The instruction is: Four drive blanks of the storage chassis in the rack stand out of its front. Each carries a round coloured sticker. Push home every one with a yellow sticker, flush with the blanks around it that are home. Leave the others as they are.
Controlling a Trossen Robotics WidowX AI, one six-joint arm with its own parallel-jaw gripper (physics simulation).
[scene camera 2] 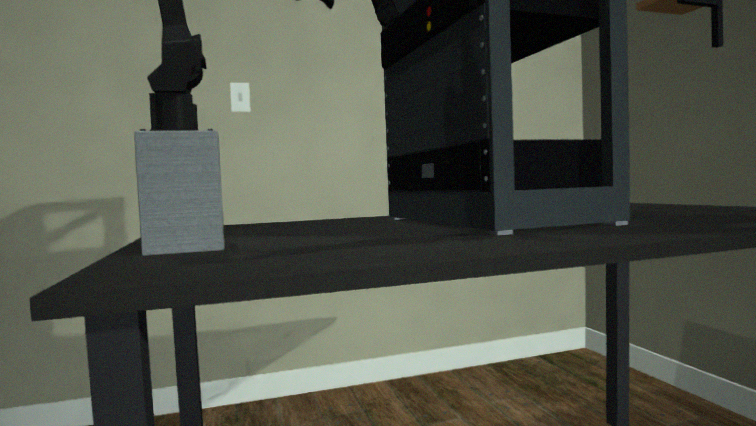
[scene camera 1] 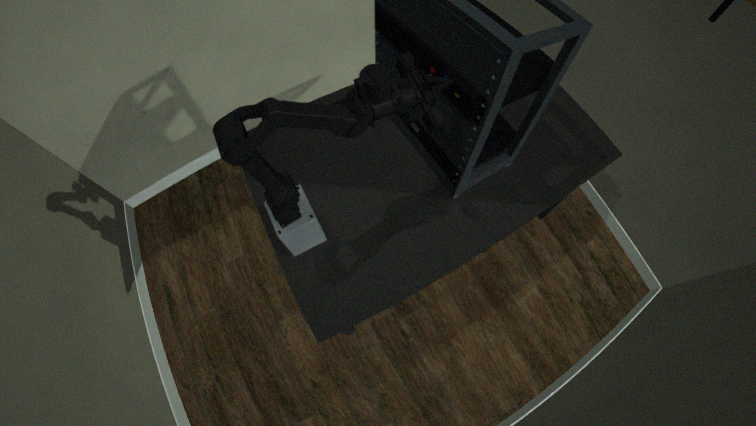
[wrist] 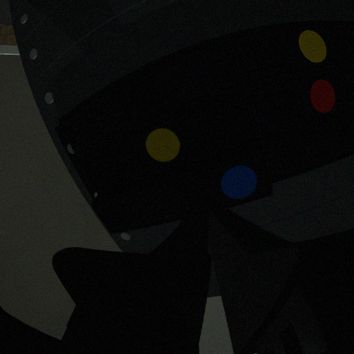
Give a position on a rack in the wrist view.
At 149,113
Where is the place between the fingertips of my gripper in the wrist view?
204,207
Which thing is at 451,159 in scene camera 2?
A rack.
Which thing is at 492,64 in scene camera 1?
A rack.
